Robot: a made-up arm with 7 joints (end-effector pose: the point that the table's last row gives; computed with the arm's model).
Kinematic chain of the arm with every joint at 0, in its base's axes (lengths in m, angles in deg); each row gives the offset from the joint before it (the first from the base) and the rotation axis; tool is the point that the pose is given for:
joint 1: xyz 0 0 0.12 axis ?
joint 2: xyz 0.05 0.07 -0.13 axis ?
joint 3: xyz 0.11 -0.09 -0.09 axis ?
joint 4: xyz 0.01 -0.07 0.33 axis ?
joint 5: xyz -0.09 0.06 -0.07 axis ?
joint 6: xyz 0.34 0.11 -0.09 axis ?
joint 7: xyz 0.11 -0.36 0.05 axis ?
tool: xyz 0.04 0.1 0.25
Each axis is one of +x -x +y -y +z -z.
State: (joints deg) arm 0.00 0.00 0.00 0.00 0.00 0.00 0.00
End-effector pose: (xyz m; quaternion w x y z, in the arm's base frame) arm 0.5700 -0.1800 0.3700 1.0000 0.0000 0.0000 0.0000
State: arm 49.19 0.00 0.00 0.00 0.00 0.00 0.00
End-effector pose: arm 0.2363 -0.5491 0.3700 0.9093 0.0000 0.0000 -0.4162
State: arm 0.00 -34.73 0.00 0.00 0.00 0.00 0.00
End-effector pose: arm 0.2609 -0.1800 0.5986 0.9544 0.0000 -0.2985 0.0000
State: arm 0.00 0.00 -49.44 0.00 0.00 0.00 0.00
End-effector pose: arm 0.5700 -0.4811 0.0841 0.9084 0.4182 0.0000 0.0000
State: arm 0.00 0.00 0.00 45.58 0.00 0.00 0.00
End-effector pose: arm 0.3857 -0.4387 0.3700 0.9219 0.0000 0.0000 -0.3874
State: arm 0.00 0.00 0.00 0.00 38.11 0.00 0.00
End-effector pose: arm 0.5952 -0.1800 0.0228 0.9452 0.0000 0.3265 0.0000
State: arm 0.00 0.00 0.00 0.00 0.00 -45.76 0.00
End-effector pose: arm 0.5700 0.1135 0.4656 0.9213 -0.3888 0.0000 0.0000
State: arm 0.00 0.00 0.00 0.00 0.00 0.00 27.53
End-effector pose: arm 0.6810 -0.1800 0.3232 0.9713 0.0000 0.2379 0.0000
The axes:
joint 1: -z
joint 2: +y
joint 3: -x
joint 4: -z
joint 5: +y
joint 6: +x
joint 7: +y

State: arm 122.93 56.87 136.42 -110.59 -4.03 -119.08 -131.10
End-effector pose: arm 0.4570 0.1336 -0.1167 0.2660 0.6495 -0.6095 0.3686
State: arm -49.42 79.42 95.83 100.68 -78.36 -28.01 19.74
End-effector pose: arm -0.7865 0.3653 -0.2987 0.3057 -0.4032 -0.8264 0.2470
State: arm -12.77 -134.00 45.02 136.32 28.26 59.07 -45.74
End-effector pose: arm 0.1902 -0.0077 0.0253 0.6200 -0.6614 0.2599 0.3325
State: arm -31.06 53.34 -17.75 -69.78 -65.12 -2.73 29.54
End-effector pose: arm 0.8332 0.0687 0.2646 0.7158 0.4417 0.1612 0.5164
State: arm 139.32 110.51 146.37 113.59 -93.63 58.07 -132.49
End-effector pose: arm 0.5919 -0.2233 -0.0042 0.2234 -0.1309 -0.9030 0.3428
